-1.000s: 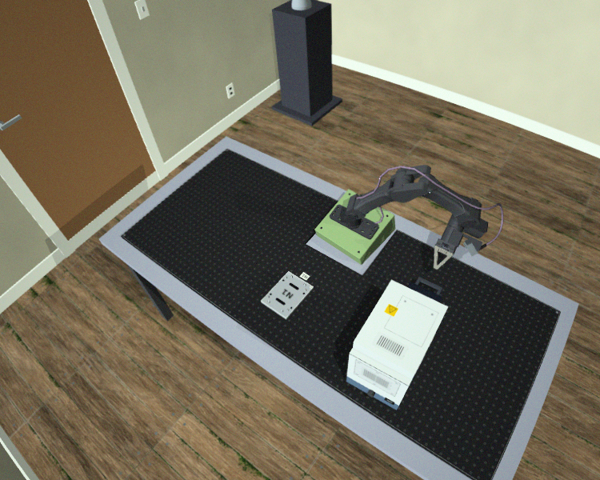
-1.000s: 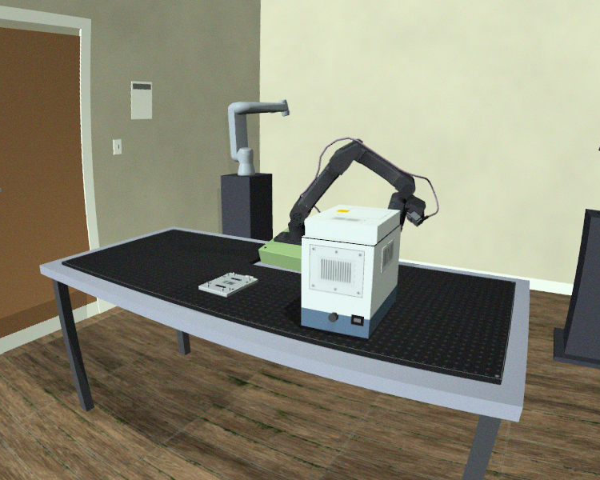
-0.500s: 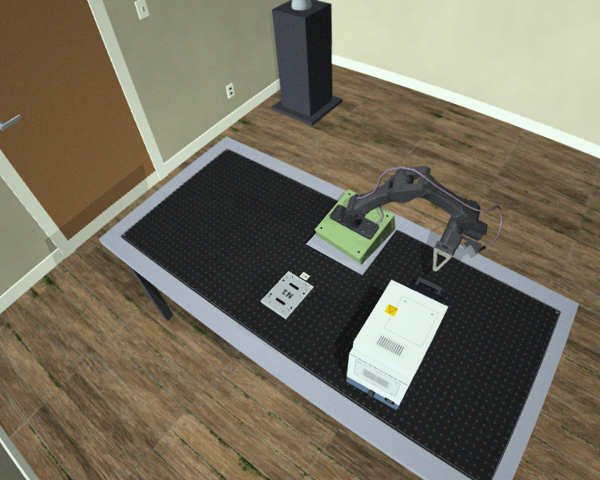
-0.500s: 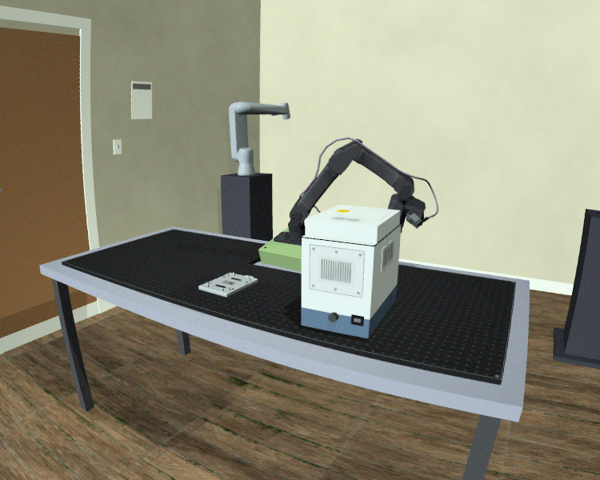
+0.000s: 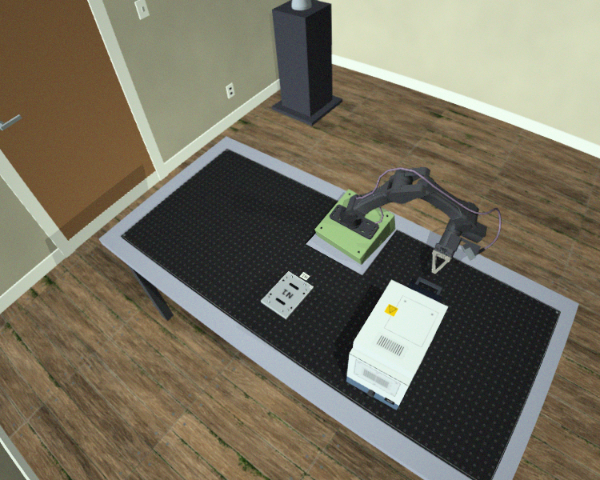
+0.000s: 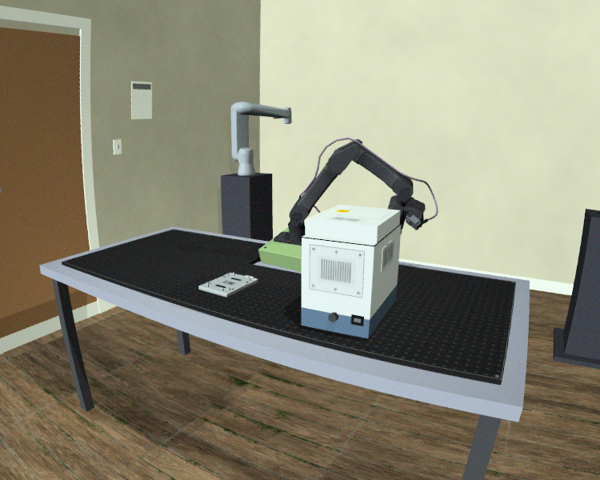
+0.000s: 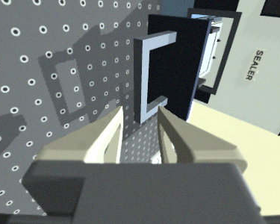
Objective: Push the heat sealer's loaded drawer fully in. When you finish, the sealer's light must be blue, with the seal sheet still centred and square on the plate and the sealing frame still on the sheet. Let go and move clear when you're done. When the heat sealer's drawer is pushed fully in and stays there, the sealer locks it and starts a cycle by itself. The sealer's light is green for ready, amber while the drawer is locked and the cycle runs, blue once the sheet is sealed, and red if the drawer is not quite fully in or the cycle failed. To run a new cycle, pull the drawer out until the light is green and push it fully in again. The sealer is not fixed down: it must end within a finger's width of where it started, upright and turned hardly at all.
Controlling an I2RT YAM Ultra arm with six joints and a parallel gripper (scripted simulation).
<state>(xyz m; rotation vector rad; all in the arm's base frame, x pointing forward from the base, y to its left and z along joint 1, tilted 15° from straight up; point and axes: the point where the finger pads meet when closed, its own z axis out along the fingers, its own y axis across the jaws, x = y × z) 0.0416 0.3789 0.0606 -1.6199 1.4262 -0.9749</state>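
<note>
Now: hand 15 cm short of the sealer drawer, 4 cm above it and 2 cm to the right of it.
</note>
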